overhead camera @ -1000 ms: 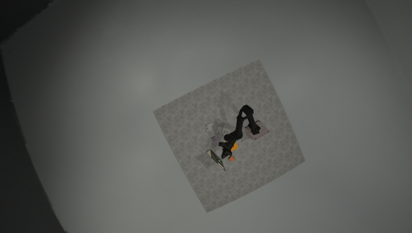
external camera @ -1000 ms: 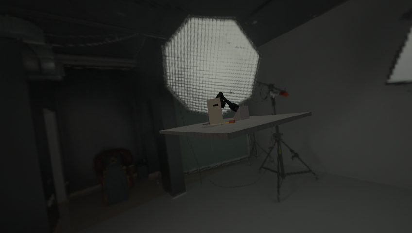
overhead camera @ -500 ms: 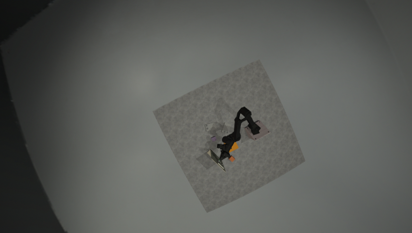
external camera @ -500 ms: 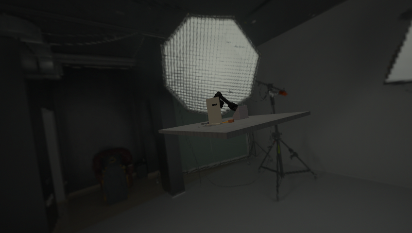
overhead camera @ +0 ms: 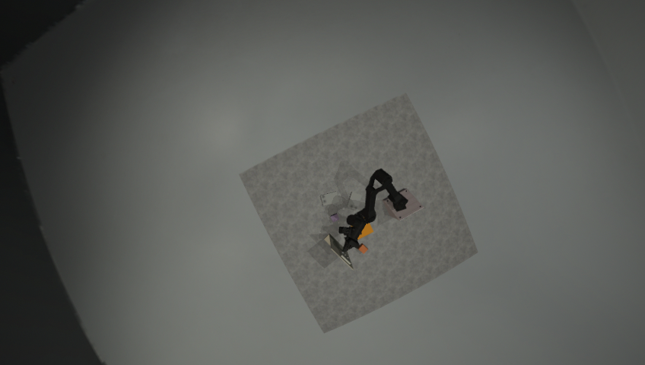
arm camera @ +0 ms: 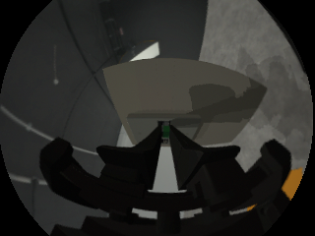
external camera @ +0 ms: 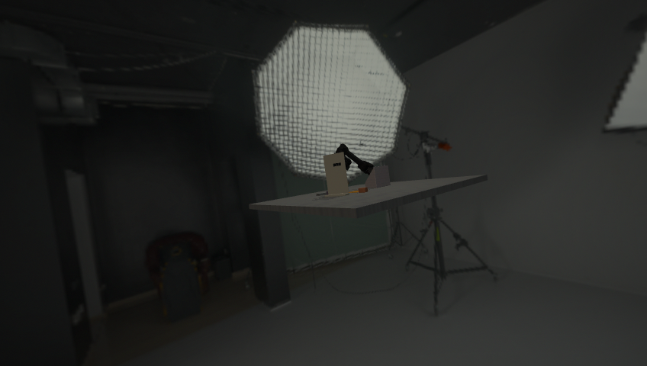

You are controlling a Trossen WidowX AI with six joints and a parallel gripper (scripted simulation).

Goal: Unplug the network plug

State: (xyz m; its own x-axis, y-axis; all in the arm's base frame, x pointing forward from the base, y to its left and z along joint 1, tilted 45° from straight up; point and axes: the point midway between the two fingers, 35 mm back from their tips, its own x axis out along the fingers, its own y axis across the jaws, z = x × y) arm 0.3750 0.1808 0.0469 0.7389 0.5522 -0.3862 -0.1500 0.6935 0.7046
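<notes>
My gripper tip is now right at the greenish plug. Round my gripper tip: upright beige panel: 8 cm below, 2 cm to the left, 2 cm ahead; purple cube: 20 cm below, 16 cm to the right, 2 cm behind; orange block: 20 cm below, 13 cm behind, 10 cm to the left.
</notes>
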